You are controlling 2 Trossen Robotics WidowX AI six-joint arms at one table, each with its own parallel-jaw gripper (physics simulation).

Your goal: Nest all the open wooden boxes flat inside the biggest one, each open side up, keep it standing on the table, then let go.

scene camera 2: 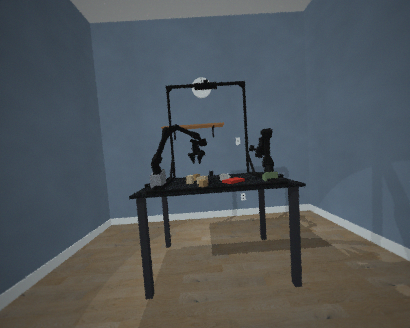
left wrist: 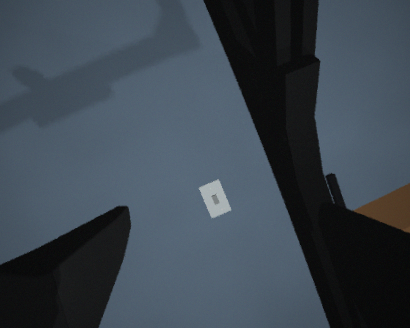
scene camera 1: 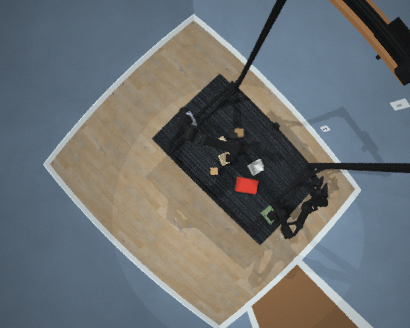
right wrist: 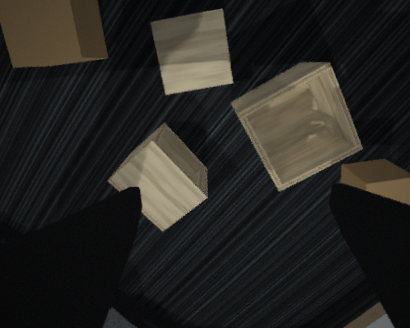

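Note:
The biggest open wooden box (right wrist: 300, 130) stands open side up in the right wrist view; it also shows in scene camera 1 (scene camera 1: 224, 159). A smaller pale box (right wrist: 167, 187) lies on its side, its opening toward the upper right of the right wrist view. Another pale box (right wrist: 194, 55) shows a flat closed face; its open side is hidden. My right gripper (right wrist: 236, 195) (scene camera 2: 196, 160) is open and empty, above the table and the boxes. My left gripper (left wrist: 225, 215) is open and empty, raised at the right of scene camera 2, facing the wall.
Brown blocks (right wrist: 42, 32) (right wrist: 390, 187) (scene camera 1: 239, 132) (scene camera 1: 214, 171) lie on either side of the boxes. A grey-white tray (scene camera 1: 256, 167), a red flat block (scene camera 1: 247, 185) (scene camera 2: 233, 180) and a green piece (scene camera 1: 265, 214) (scene camera 2: 270, 175) are farther right. A grey box (scene camera 2: 158, 179) is beside the right arm's base.

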